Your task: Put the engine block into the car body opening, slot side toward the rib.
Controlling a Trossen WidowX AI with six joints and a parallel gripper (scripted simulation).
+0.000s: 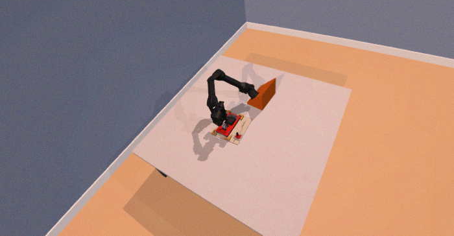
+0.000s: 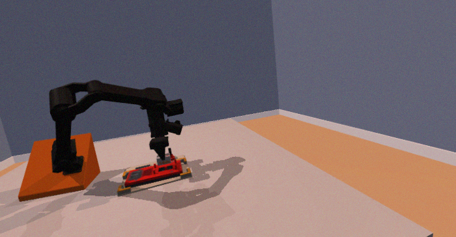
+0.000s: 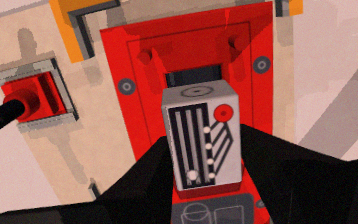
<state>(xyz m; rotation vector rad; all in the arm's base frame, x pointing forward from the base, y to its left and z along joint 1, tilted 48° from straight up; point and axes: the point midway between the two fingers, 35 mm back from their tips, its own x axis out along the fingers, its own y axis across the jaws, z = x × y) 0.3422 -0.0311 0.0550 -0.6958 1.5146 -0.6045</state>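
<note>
Right now my gripper tip is 10 mm above the grey engine block. The rest, counted from my gripper tip: grey clamp cradle (50 mm below, 30 mm behind, 20 mm to the left).
</note>
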